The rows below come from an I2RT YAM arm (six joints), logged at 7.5 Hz.
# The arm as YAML. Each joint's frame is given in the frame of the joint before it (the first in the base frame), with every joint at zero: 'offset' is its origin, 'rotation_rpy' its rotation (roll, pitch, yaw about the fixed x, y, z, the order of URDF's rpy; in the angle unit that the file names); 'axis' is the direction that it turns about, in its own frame. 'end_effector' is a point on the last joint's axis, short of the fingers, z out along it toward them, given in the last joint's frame.
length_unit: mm
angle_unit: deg
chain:
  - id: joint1
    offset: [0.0, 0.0, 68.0]
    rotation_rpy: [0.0, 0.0, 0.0]
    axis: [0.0, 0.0, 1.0]
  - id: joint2
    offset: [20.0, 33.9, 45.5]
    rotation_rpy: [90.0, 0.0, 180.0]
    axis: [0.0, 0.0, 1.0]
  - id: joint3
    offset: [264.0, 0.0, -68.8]
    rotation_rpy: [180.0, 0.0, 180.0]
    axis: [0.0, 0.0, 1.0]
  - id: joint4
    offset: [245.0, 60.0, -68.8]
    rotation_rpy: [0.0, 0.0, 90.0]
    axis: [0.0, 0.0, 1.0]
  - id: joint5
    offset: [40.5, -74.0, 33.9]
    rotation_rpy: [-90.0, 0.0, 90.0]
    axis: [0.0, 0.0, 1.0]
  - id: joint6
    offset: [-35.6, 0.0, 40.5]
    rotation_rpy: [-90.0, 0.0, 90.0]
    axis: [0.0, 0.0, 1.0]
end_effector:
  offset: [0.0, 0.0, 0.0]
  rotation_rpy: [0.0, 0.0, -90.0]
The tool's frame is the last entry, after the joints.
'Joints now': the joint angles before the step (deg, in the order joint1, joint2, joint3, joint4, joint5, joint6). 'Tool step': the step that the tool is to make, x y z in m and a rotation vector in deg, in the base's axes. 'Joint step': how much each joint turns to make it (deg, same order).
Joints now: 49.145, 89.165, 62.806, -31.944, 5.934, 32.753
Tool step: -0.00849, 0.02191, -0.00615, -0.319, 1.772, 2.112
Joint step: 3.563, 3.256, 2.229, -0.525, -0.262, 1.857
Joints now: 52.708, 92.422, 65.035, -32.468, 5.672, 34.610
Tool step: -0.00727, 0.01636, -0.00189, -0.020, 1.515, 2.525
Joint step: 2.535, 2.273, 2.208, -0.897, -1.049, 0.612
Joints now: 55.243, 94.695, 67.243, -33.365, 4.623, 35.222
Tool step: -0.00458, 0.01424, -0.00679, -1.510, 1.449, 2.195
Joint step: 1.903, 2.950, 2.141, -1.244, -0.459, -0.087
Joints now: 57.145, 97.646, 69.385, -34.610, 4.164, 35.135
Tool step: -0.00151, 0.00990, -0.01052, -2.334, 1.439, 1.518
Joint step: 1.049, 3.037, 1.617, -1.291, -0.175, -0.438
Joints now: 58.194, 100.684, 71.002, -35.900, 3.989, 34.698
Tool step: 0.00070, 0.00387, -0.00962, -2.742, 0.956, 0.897
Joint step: 0.262, 2.251, 0.963, -1.487, 0.328, -0.832
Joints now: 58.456, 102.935, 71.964, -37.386, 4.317, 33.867
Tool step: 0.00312, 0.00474, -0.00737, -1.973, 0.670, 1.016
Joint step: -0.022, 2.296, 1.465, -1.115, 0.066, -1.137
